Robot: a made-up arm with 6 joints. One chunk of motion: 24 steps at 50 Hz.
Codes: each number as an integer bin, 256 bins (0 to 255) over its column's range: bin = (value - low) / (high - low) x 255, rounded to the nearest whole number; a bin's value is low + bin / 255 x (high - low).
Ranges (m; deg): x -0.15..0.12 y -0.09..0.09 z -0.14..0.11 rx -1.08..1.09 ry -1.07..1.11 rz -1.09..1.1
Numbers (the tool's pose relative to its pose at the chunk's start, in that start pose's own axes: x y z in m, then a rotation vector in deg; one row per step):
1: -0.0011 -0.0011 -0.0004 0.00 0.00 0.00
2: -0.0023 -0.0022 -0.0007 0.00 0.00 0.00
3: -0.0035 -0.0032 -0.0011 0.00 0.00 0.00
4: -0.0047 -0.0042 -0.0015 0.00 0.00 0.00
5: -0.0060 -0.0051 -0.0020 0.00 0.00 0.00
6: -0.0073 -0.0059 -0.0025 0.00 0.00 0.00
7: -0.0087 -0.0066 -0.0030 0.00 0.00 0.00
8: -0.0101 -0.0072 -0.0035 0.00 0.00 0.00
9: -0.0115 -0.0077 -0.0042 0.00 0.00 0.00
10: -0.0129 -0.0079 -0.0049 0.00 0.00 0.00
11: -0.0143 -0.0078 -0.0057 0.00 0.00 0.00
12: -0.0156 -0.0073 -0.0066 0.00 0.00 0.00
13: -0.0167 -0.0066 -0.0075 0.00 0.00 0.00
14: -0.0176 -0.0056 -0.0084 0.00 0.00 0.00
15: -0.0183 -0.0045 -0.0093 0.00 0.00 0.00
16: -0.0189 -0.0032 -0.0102 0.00 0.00 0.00
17: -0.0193 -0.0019 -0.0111 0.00 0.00 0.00
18: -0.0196 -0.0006 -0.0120 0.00 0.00 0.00
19: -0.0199 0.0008 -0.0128 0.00 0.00 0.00
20: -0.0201 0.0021 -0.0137 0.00 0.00 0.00
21: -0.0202 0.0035 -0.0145 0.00 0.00 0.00
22: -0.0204 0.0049 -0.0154 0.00 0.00 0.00
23: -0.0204 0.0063 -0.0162 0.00 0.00 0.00
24: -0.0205 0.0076 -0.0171 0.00 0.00 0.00
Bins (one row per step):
1: 141 126 142 127 125 127
2: 139 124 142 127 125 127
3: 138 123 142 127 125 127
4: 137 122 141 127 125 127
5: 136 120 141 127 125 127
6: 135 119 140 127 125 127
7: 133 118 140 127 125 127
8: 132 117 139 127 125 127
9: 131 117 139 127 125 127
10: 129 116 138 127 125 127
11: 128 116 137 127 125 127
12: 127 117 136 127 125 127
13: 126 118 135 127 125 127
14: 125 120 134 127 125 127
15: 124 121 133 127 125 127
16: 124 123 132 127 125 127
17: 123 125 131 127 125 127
18: 123 127 131 127 125 127
19: 123 129 130 127 125 127
20: 123 130 129 127 125 127
21: 123 132 128 127 125 127
22: 122 134 127 127 125 127
23: 122 136 126 127 125 127
24: 122 138 125 127 125 127

